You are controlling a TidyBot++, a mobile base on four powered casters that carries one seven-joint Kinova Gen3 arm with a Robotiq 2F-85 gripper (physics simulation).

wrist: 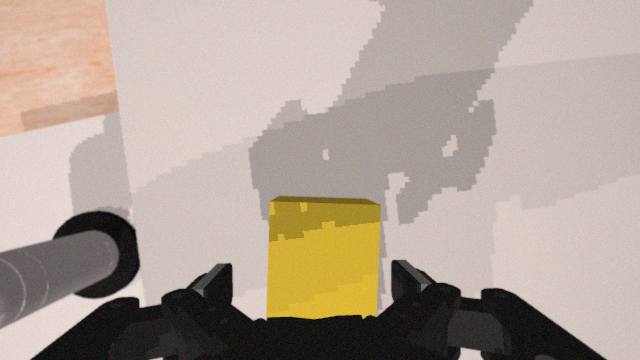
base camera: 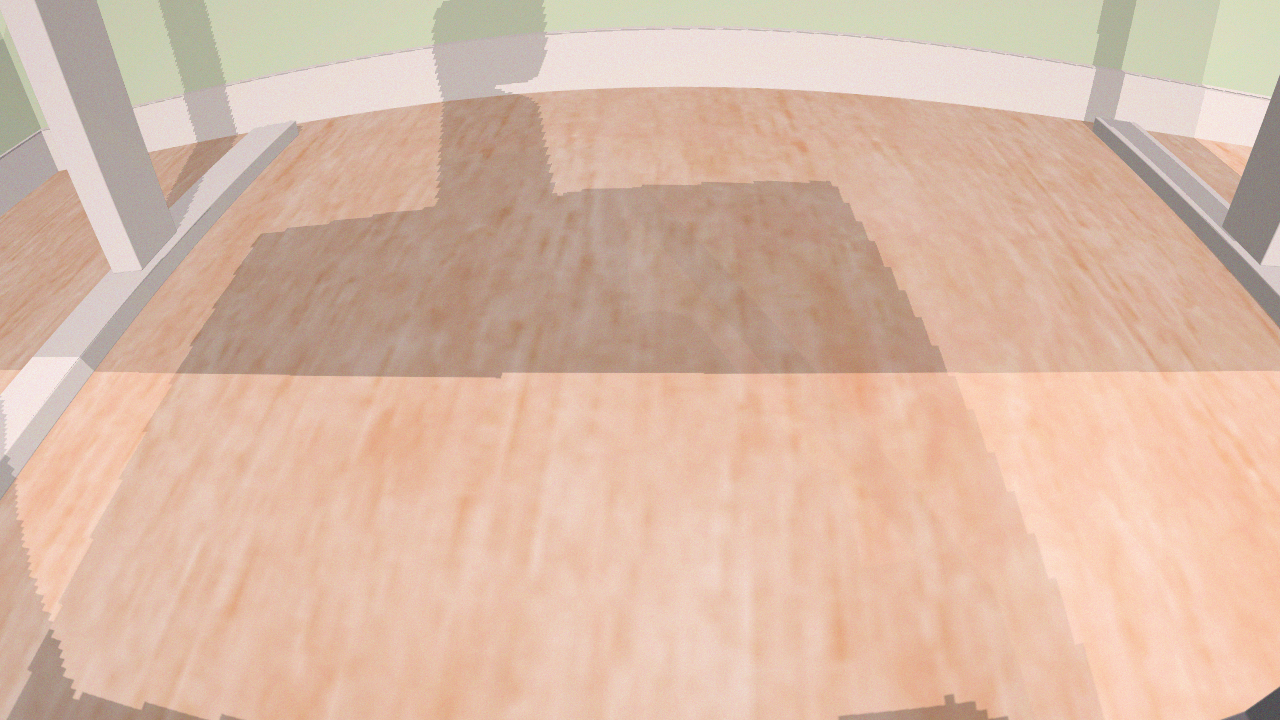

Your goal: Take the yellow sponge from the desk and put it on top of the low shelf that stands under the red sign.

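Pixels of known places: gripper, fingertip midpoint: (wrist: 312, 279); arm's base, origin of the base link: (wrist: 93, 255).
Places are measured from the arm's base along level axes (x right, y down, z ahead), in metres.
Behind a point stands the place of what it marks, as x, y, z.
Note:
In the wrist view the yellow sponge (wrist: 323, 257) {-0.008, -0.369, 0.417} is a box-shaped block on the white desk top (wrist: 193, 97) {-0.127, -0.324, 0.351}. My gripper (wrist: 312, 279) {0.000, -0.375, 0.409} is open and low over the desk. Its two black fingers stand wide on either side of the sponge, with a gap on each side. The sponge's near end is hidden behind the gripper body. The gripper's shadow falls on the desk beyond the sponge. The base camera shows neither the sponge nor the gripper. The low shelf and the red sign are in no view.
A grey round thing with a black rim (wrist: 127, 249) sits at the left edge of the wrist view. The wooden floor (wrist: 91, 58) {-0.569, 0.396, -0.179} (base camera: 637, 544) {0.002, 0.396, 0.352} shows past the desk's left edge. The base camera shows a white post (base camera: 93, 139) {-0.516, 0.215, 0.686}, low rails (base camera: 1171, 188) {0.673, 0.374, 0.736} and the green wall.

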